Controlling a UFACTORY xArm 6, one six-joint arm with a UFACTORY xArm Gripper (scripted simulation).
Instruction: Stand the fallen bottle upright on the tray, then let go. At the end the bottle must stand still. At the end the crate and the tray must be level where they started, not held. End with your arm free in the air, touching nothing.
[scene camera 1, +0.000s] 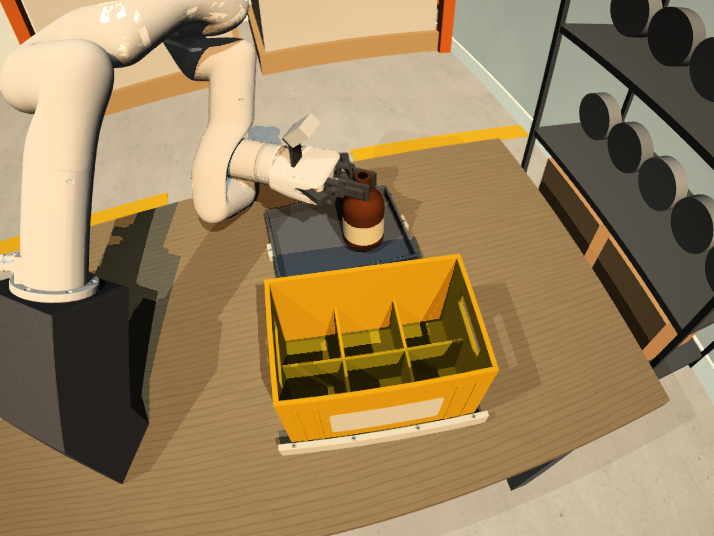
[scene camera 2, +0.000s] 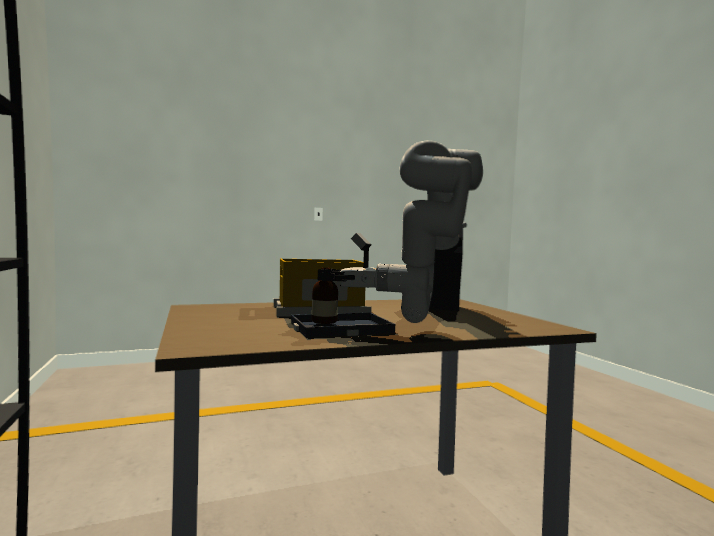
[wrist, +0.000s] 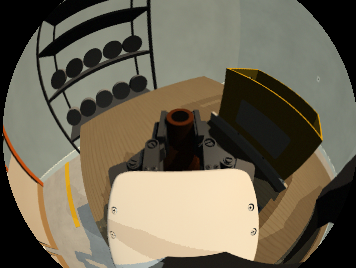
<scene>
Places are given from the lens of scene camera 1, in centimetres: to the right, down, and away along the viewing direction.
gripper (scene camera 1: 372, 186): 3, -13, 79
dark grey tray (scene camera 1: 307, 238): -9, -6, 92
brown bottle (scene camera 1: 363, 221): 1, -8, 81
yellow crate (scene camera 1: 428, 292): 11, 4, 72
The marked spots on the brown bottle and the dark grey tray are 15 cm apart.
</scene>
